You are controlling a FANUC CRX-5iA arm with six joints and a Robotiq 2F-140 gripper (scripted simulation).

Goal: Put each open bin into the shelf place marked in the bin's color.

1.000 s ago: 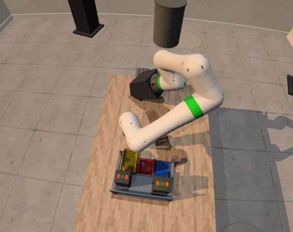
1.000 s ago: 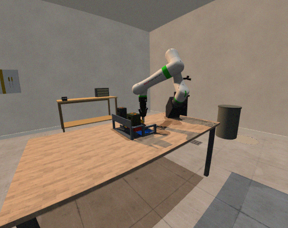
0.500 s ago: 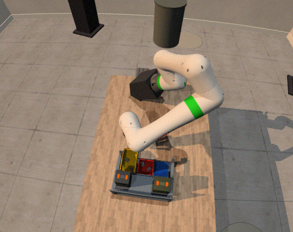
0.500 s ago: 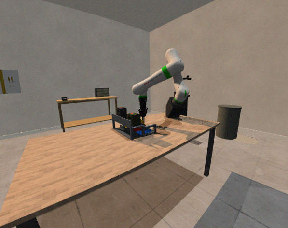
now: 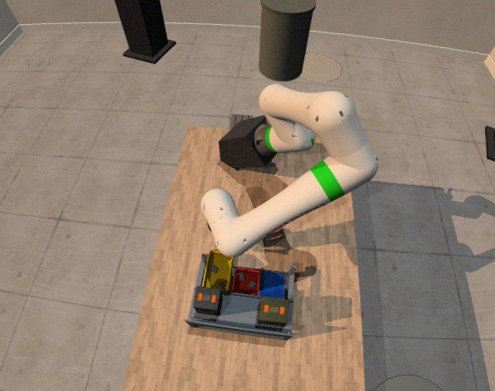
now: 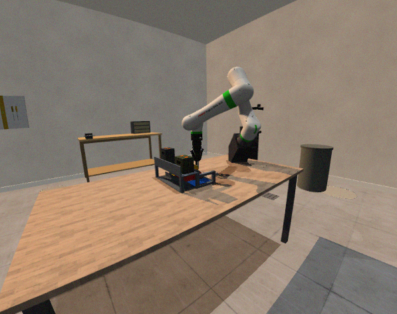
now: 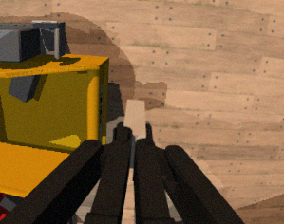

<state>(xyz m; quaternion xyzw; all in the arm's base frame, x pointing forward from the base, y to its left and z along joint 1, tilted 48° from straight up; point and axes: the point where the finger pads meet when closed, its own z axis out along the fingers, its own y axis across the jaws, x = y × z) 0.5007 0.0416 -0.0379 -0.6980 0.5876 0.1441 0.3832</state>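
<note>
Now: hand 110 mm short of the yellow bin and 30 mm to the right of it. Also, from my hand: red bin 160 mm to the left, 130 mm ahead, 10 mm below; red mark 160 mm to the left, 130 mm ahead, 50 mm below; yellow mark 160 mm ahead, 50 mm to the left, 50 mm below.
</note>
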